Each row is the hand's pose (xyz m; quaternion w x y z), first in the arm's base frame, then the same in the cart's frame.
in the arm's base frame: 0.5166 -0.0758 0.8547 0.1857 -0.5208 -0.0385 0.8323
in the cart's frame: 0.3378 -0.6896 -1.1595 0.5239 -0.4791 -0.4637 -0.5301
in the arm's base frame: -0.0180 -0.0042 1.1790 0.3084 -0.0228 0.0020 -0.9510
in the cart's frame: 0.3452 -0.0608 -1.1334 0.3048 -0.8889 -0.3398 0.0390
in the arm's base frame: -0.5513 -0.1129 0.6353 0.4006 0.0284 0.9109 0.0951
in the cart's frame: 0.7392 0.0683 -0.4854 0.6570 0.4475 -0.4314 0.4266
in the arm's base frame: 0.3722 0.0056 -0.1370 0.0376 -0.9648 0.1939 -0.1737
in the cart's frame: 0.5570 -1.1084 -0.2721 0.6561 0.2851 0.3603 -0.5987
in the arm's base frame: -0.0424 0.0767 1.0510 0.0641 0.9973 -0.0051 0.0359
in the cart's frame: 0.3103 -0.1024 -0.9900 0.5861 0.0666 0.3788 -0.7131
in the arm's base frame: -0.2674 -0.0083 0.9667 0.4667 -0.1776 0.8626 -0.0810
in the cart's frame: 0.4757 0.0279 -0.8463 0.6829 0.6177 -0.3086 0.2384
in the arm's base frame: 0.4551 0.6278 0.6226 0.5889 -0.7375 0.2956 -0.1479
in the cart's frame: -0.2340 -0.6898 -0.6844 0.5632 0.6056 -0.1419 -0.5440
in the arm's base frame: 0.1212 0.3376 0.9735 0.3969 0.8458 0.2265 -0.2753
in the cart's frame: 0.0417 -0.2519 -0.9103 0.4475 -0.4440 0.4123 -0.6577
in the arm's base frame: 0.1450 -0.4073 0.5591 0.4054 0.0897 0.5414 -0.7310
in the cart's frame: 0.8270 -0.5816 -0.8690 0.0895 0.9426 0.0618 0.3157
